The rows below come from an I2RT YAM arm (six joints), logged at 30 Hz.
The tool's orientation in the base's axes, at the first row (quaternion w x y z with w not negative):
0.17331 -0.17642 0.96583 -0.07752
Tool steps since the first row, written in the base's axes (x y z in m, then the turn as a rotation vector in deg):
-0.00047 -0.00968 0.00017 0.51 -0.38 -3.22
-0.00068 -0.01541 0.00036 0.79 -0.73 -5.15
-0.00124 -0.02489 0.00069 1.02 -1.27 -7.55
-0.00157 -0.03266 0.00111 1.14 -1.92 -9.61
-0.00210 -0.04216 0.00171 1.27 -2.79 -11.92
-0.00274 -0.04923 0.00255 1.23 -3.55 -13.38
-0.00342 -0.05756 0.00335 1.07 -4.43 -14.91
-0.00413 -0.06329 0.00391 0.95 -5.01 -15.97
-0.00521 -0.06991 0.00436 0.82 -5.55 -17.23
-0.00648 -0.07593 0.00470 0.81 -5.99 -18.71
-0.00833 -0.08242 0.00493 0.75 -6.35 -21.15
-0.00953 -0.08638 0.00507 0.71 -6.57 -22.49
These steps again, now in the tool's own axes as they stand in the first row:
0.00392 -0.00885 0.00053 0.68 0.17 3.21
0.00615 -0.01413 0.00078 1.16 0.16 5.13
0.01003 -0.02280 0.00112 1.89 0.10 7.49
0.01304 -0.02998 0.00129 2.66 -0.11 9.50
0.01682 -0.03873 0.00139 3.58 -0.47 11.77
0.01972 -0.04525 0.00100 4.34 -0.85 13.18
0.02313 -0.05292 0.00075 5.27 -1.29 14.62
0.02569 -0.05812 0.00048 5.92 -1.57 15.61
0.02894 -0.06400 0.00026 6.62 -1.76 16.78
0.03216 -0.06925 0.00002 7.24 -1.85 18.19
0.03610 -0.07472 -0.00029 8.18 -1.65 20.46
0.03856 -0.07804 -0.00050 8.71 -1.56 21.71

